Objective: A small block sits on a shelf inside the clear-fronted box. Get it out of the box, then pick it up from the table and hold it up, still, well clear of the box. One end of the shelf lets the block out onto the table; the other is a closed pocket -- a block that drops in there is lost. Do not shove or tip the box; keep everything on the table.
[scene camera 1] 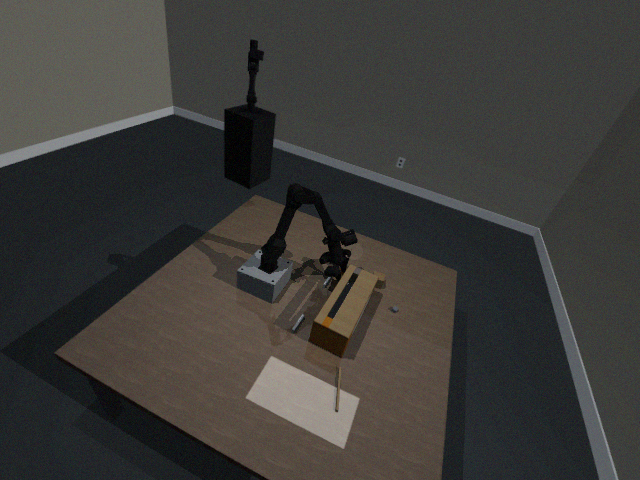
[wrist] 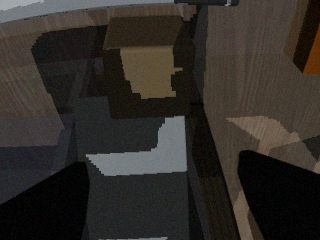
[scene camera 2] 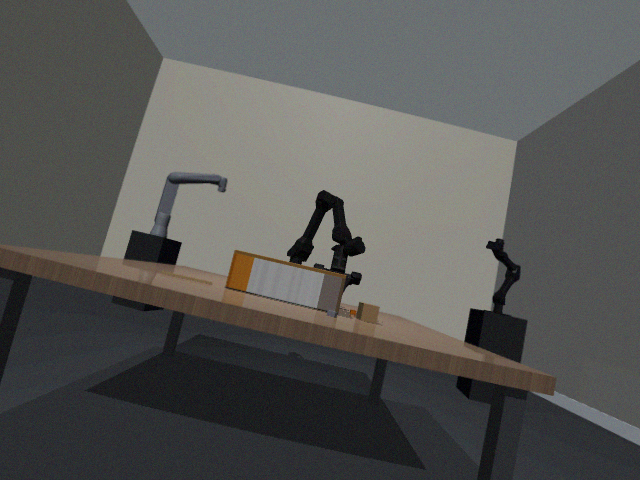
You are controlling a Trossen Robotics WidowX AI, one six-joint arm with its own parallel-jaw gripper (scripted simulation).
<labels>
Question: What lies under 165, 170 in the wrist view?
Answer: A long tan box.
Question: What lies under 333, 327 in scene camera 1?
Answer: A long tan box.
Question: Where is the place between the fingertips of the gripper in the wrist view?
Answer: At 164, 168
</labels>
